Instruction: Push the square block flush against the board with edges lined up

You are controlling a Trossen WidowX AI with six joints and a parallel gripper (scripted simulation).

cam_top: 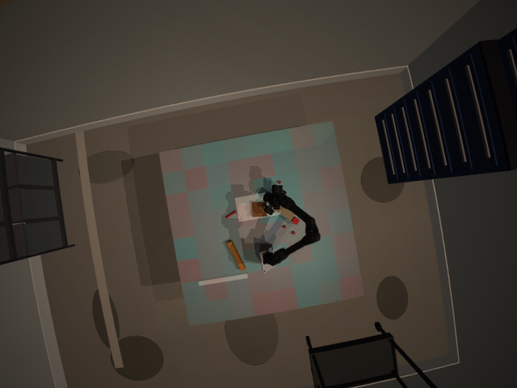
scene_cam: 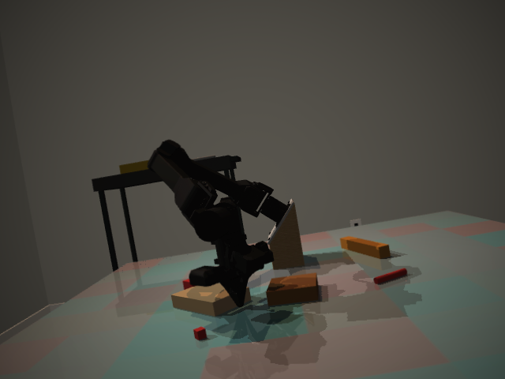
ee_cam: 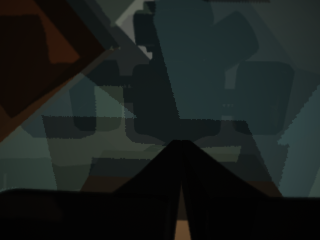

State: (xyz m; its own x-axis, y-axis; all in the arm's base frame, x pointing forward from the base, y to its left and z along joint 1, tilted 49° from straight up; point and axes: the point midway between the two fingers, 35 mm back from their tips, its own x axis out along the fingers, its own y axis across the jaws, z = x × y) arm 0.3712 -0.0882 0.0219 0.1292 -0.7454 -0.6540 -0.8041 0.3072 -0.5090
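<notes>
The tan board is 80 mm to the right of my gripper tip, 60 mm behind it and 10 mm above it. The rest, counted from my gripper tip: orange-brown square block (110 mm to the left, 50 mm behind, 10 mm above); then long orange bar (380 mm behind, 280 mm to the left, 10 mm above); then big red cube (140 mm to the right, 140 mm behind, 10 mm above).
</notes>
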